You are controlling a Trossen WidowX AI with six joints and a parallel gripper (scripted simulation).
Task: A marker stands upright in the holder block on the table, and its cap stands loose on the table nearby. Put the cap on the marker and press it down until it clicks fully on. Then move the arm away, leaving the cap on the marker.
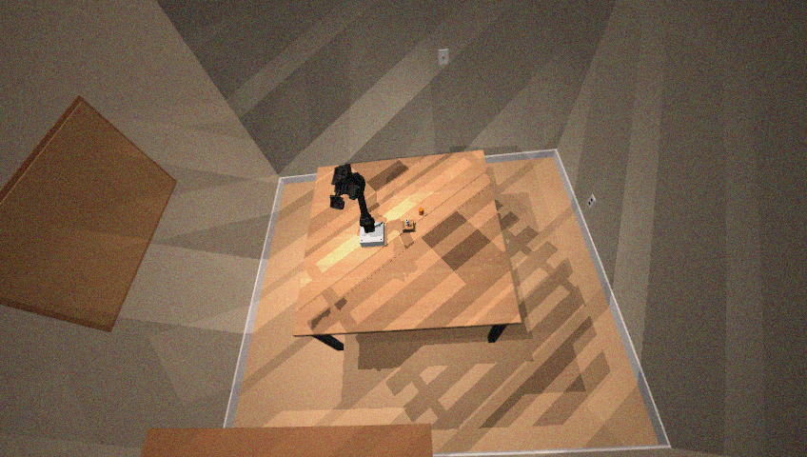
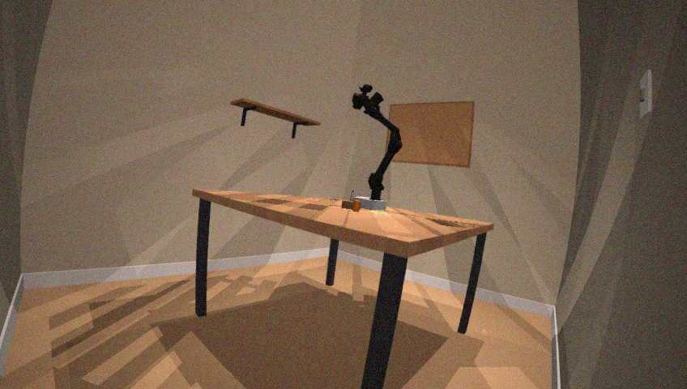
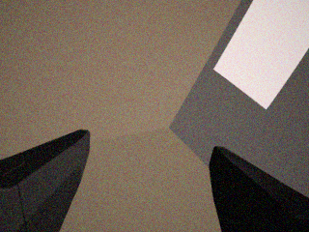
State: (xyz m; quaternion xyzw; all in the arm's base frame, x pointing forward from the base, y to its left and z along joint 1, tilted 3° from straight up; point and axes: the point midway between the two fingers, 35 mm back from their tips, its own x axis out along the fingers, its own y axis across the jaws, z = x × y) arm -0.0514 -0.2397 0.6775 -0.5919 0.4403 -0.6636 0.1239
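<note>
The orange cap lies 40 cm ahead of my gripper tip, 30 cm to the left of it and 74 cm below it. The rest, counted from my gripper tip: holder block 29 cm ahead, 22 cm to the left, 75 cm below.
</note>
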